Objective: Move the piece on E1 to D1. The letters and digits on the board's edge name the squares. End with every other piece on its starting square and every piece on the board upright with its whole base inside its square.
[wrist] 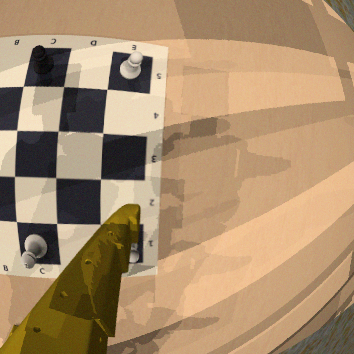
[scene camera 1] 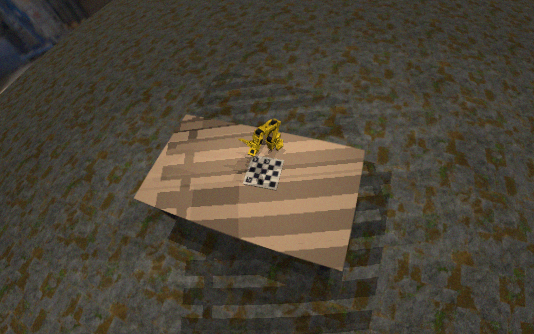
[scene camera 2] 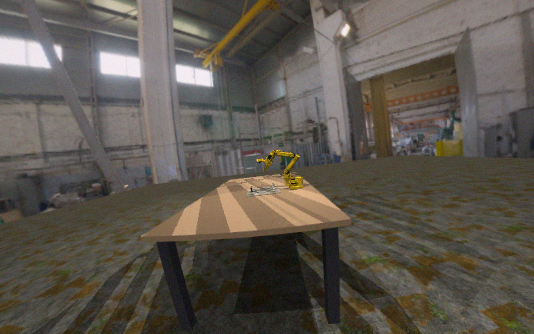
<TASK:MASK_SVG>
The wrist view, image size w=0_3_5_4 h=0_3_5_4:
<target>checkered board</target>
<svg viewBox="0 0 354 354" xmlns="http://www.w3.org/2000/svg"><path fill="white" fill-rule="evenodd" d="M0 37L0 274L57 278L100 225L120 206L127 203L140 205L140 223L136 248L139 258L136 262L129 262L128 272L122 272L121 277L157 274L160 170L168 47L139 41L84 35L43 34ZM39 234L47 243L46 253L42 257L36 257L36 262L32 268L25 268L20 262L20 257L25 251L25 238L32 233ZM139 51L143 56L139 64L140 73L133 79L124 78L119 72L120 64L127 60L133 51ZM36 45L42 45L46 54L49 54L53 59L53 66L47 73L38 74L33 69L34 58L32 49Z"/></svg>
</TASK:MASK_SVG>
